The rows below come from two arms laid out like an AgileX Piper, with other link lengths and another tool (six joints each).
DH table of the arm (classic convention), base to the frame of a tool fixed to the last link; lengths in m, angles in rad. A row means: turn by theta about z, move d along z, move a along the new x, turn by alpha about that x. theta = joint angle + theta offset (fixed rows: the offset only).
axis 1: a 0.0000; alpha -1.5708; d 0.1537; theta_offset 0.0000
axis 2: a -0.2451; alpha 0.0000; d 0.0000; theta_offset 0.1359
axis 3: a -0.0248; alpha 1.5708; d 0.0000; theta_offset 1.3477
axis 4: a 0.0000; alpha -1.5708; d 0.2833; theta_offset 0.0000
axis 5: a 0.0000; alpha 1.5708; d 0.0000; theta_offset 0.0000
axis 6: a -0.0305; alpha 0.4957; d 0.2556; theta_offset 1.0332
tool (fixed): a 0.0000; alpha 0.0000; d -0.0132; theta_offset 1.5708
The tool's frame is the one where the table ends.
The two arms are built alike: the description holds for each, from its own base.
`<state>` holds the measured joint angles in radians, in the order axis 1, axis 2, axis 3, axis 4, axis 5, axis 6, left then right.
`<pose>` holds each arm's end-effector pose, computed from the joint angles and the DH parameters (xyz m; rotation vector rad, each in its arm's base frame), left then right.
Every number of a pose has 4 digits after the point. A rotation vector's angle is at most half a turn.
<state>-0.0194 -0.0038 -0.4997 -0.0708 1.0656 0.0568 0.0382 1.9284 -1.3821 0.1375 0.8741 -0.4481</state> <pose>0.2025 -0.0424 0.2721 2.5835 0.4115 0.7711 0.4658 0.0294 0.0359 2.6022 1.2847 -0.2608</pose>
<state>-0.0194 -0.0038 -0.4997 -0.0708 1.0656 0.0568 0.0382 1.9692 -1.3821 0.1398 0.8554 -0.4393</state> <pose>0.2025 -0.0424 0.2721 2.5835 0.4115 0.7711 0.4648 0.0291 0.0184 2.6167 1.2781 -0.2929</pose>
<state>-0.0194 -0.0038 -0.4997 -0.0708 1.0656 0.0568 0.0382 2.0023 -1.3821 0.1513 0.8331 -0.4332</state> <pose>0.2025 -0.0424 0.2721 2.5835 0.4115 0.7711 0.4652 0.0302 0.0048 2.6368 1.2679 -0.3063</pose>
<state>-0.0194 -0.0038 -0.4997 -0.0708 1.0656 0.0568 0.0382 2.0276 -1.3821 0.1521 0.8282 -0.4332</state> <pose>0.2025 -0.0424 0.2721 2.5835 0.4115 0.7711 0.4625 0.0301 -0.0066 2.6407 1.2725 -0.3346</pose>
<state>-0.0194 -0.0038 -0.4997 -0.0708 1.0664 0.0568 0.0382 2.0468 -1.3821 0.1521 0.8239 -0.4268</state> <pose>0.2024 -0.0425 0.2720 2.5840 0.4117 0.7701 0.4602 0.0297 -0.0152 2.6483 1.2686 -0.3569</pose>
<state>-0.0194 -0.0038 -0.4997 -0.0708 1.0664 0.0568 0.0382 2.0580 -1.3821 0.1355 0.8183 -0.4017</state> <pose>0.2024 -0.0425 0.2720 2.5840 0.4117 0.7701 0.4593 0.0262 -0.0203 2.6525 1.2450 -0.3757</pose>
